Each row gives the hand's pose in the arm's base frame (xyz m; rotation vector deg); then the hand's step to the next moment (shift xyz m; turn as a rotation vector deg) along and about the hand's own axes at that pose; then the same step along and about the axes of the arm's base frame.
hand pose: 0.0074 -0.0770 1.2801 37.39 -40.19 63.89
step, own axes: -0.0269 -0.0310 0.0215 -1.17 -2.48 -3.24
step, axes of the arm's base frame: 0.0181 -0.0411 -0.0112 2.58 1.07 -3.20
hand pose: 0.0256 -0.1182 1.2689 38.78 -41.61 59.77
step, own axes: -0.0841 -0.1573 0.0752 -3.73 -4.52 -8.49
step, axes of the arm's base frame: 0.1029 -0.1573 -0.0462 4.71 3.15 -8.62
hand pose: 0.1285 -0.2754 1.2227 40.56 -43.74 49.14
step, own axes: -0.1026 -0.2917 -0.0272 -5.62 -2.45 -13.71
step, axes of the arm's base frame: 0.2118 -0.1554 -0.1654 3.64 7.53 -12.47
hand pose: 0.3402 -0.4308 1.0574 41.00 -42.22 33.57
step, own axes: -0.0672 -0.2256 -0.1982 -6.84 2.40 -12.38
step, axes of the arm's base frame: 0.1930 -0.0059 -0.2396 -0.98 9.26 -10.91
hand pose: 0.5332 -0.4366 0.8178 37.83 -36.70 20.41
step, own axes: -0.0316 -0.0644 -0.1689 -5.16 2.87 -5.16
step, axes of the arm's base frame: 0.0813 0.0610 -0.1528 -3.07 5.00 -5.20
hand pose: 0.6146 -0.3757 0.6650 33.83 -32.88 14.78
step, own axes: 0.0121 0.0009 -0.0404 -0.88 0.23 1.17
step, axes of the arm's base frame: 0.0270 0.0254 -0.0201 -1.31 -0.56 0.39
